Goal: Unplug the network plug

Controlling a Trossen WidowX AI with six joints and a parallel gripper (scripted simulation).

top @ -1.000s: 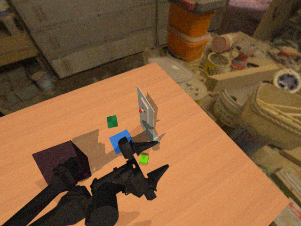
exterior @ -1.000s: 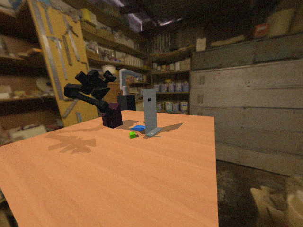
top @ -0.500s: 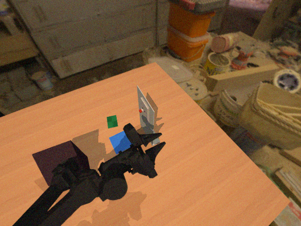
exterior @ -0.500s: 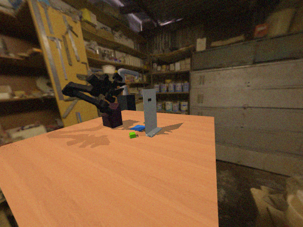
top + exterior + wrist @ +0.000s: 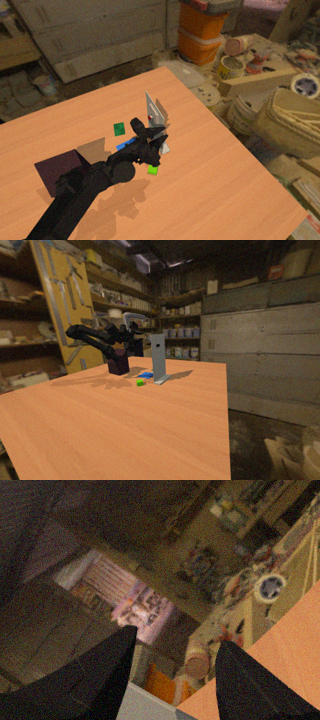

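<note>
Now: the network plug 1 cm ahead of my gripper tip, 14 cm to the left of it and 8 cm below it. From my gripper tip the other things lie so: grey upright panel: 3 cm ahead, 13 cm to the left, 18 cm below; then blue marked square: 12 cm behind, 17 cm to the left, 33 cm below.
</note>
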